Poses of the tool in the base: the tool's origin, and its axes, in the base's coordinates. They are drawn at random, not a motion.
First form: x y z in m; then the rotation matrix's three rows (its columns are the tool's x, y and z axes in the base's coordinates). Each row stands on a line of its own.
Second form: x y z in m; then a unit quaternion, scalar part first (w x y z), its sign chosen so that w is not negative. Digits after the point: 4 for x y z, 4 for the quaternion.
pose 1, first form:
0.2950, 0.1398, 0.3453
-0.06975, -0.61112, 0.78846
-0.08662, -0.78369, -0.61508
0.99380, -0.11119, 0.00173
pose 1, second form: 0.2950, 0.1398, 0.3453, 0.1925, 0.6543, -0.2666, 0.6810
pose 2, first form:
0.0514, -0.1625, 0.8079
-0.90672, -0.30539, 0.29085
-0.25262, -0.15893, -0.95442
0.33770, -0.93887, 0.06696
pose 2, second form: 0.0514, -0.1625, 0.8079, 0.0181, 0.2152, -0.6482, 0.7302
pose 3, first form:
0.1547, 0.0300, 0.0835
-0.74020, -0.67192, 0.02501
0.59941, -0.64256, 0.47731
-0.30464, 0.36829, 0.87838
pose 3, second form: 0.1547, 0.0300, 0.0835, 0.3520, -0.0774, 0.2341, 0.9029
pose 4, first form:
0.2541, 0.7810, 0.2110
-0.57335, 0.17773, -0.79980
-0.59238, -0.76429, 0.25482
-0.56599, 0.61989, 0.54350
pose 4, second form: 0.2541, 0.7810, 0.2110, 0.2269, 0.4023, -0.2577, -0.8487
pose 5, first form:
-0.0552, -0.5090, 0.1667
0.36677, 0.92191, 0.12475
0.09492, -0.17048, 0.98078
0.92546, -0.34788, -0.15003
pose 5, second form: -0.0552, -0.5090, 0.1667, 0.5114, -0.6495, -0.3914, -0.4043
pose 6, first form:
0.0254, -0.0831, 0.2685
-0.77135, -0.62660, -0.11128
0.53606, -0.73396, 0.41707
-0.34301, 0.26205, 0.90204
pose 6, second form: 0.0254, -0.0831, 0.2685, 0.3149, -0.1231, 0.1840, 0.9230
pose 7, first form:
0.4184, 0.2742, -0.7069
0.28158, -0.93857, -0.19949
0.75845, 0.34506, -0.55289
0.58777, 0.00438, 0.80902
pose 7, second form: 0.4184, 0.2742, -0.7069, 0.7803, 0.1785, -0.2522, 0.5437
